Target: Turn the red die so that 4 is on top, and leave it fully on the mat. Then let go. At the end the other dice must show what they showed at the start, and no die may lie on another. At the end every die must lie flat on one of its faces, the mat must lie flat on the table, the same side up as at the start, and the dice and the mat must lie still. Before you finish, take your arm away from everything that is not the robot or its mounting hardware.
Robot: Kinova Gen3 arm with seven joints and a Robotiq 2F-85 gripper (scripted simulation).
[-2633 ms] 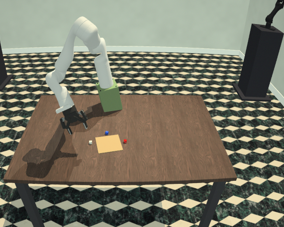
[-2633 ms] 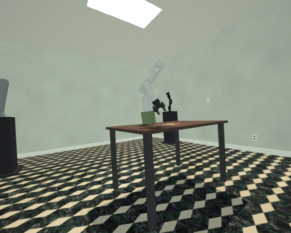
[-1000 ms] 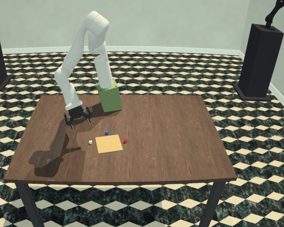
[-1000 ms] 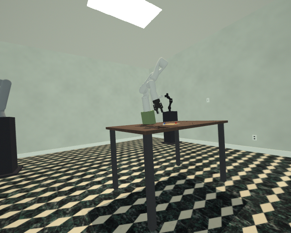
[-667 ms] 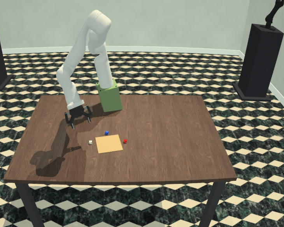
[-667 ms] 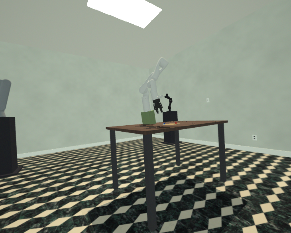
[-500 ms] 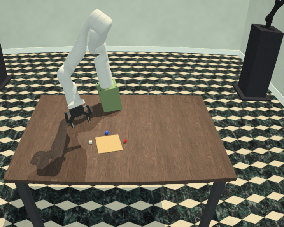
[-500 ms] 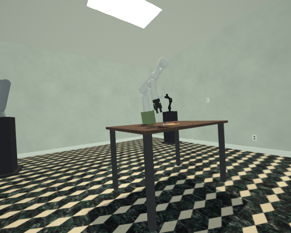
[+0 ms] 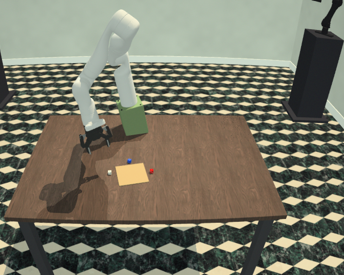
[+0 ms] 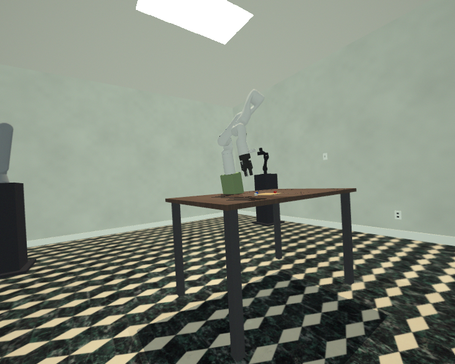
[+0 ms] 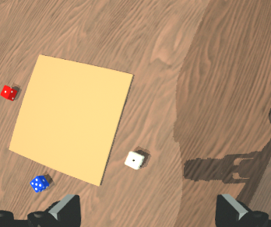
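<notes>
Right now my hand is 13 cm to the right of the blue die, 13 cm above it and 8 cm past it. Also, from my hand: mat: 15 cm to the left, 14 cm below, 1 cm ahead; then white die: 13 cm below, 4 cm to the left, 1 cm ahead; then red die: 24 cm to the left, 13 cm below, 1 cm behind.
</notes>
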